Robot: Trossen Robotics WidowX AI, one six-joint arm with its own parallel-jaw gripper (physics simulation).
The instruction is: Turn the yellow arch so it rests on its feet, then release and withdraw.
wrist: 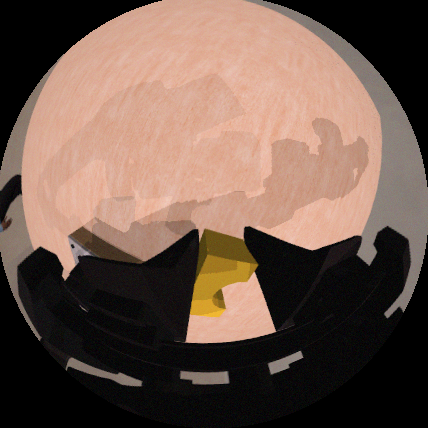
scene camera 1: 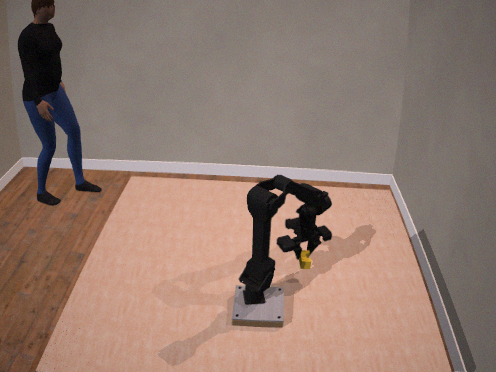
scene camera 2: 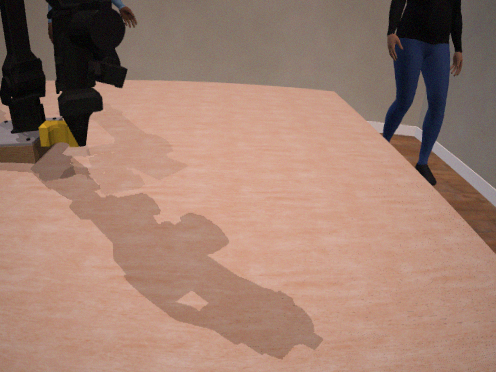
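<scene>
The yellow arch (scene camera 1: 305, 261) (scene camera 2: 52, 134) (wrist: 222, 267) is held between the two black fingers of my gripper (scene camera 1: 305, 254) (wrist: 221, 233), a little above the tabletop (scene camera 1: 150, 225) (scene camera 2: 300, 175) (wrist: 175, 40). In the wrist view its rounded notch opens toward the right finger and a dark end face points up the picture; it is not standing on its feet. The fingers point down and are shut on it. In scene camera 2 one finger covers part of the arch, and the other finger is hidden.
The arm's silver base plate (scene camera 1: 240, 310) (scene camera 2: 15, 139) (wrist: 76, 250) is close beside the held arch. A person in a black top and blue trousers (scene camera 1: 42, 65) (scene camera 2: 422, 65) stands beyond the table. Another person's hand (scene camera 2: 129, 17) shows behind the arm. The arm's shadows fall across the tabletop.
</scene>
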